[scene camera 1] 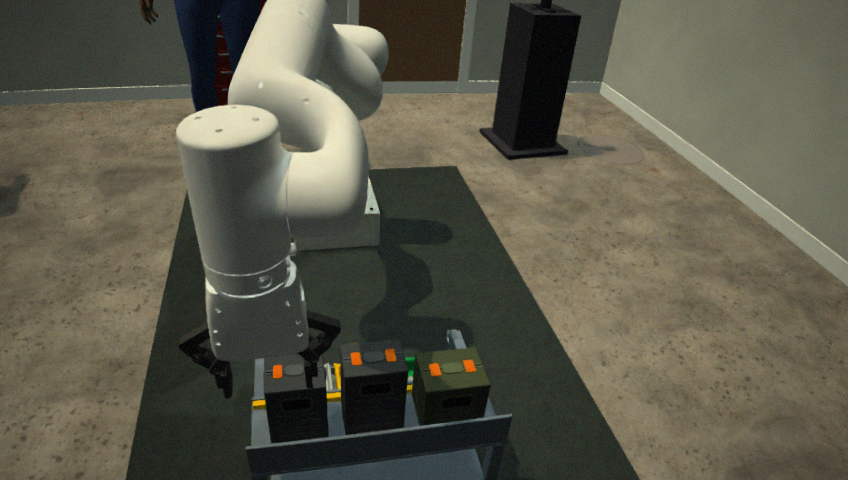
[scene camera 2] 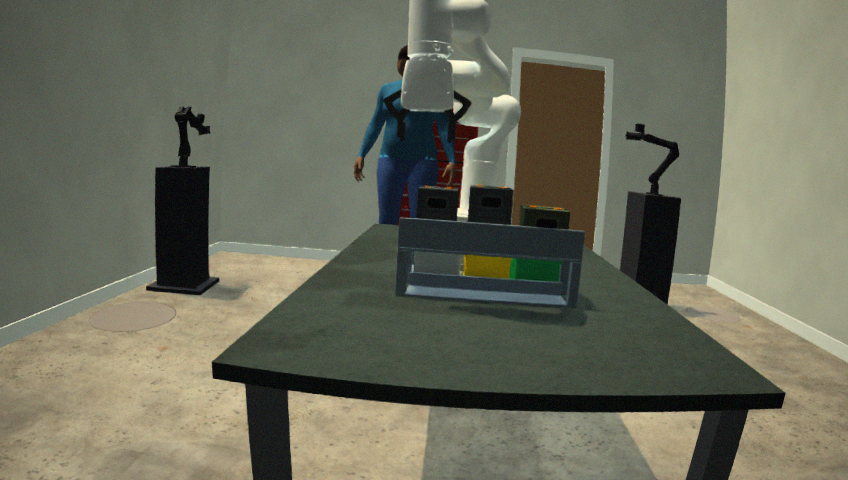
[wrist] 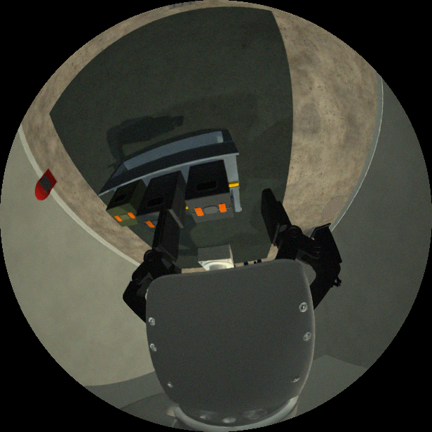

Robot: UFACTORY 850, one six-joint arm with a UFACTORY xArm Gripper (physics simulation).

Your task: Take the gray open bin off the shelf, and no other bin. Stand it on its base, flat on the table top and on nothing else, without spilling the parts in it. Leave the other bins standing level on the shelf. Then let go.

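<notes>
The gray open bin (scene camera 2: 436, 262) shows through the shelf's opening in scene camera 2, at the left of the row; a pale sliver of it (scene camera 1: 329, 377) shows between two boxes in scene camera 1. Its parts are mostly hidden. The yellow bin (scene camera 1: 337, 377) (scene camera 2: 486, 267) is beside it, and the green bin (scene camera 1: 410, 363) (scene camera 2: 535, 269) is at the right. All are on the shelf (scene camera 1: 380, 443) (scene camera 2: 490, 237) (wrist: 234, 170). My gripper (scene camera 1: 267, 380) (scene camera 2: 426, 135) (wrist: 216, 208) is open and empty, high above the shelf's gray-bin end, pointing down.
A dark box (scene camera 1: 296, 411) (scene camera 2: 437, 209) (wrist: 207, 181), a second dark box (scene camera 1: 373, 407) (scene camera 2: 490, 214) (wrist: 161, 194) and an olive box (scene camera 1: 451, 410) (scene camera 2: 544, 215) (wrist: 126, 200) stand on top of the shelf, above the bins. The shelf stands on the dark table (scene camera 1: 505, 297) (scene camera 2: 476, 350) (wrist: 225, 60).
</notes>
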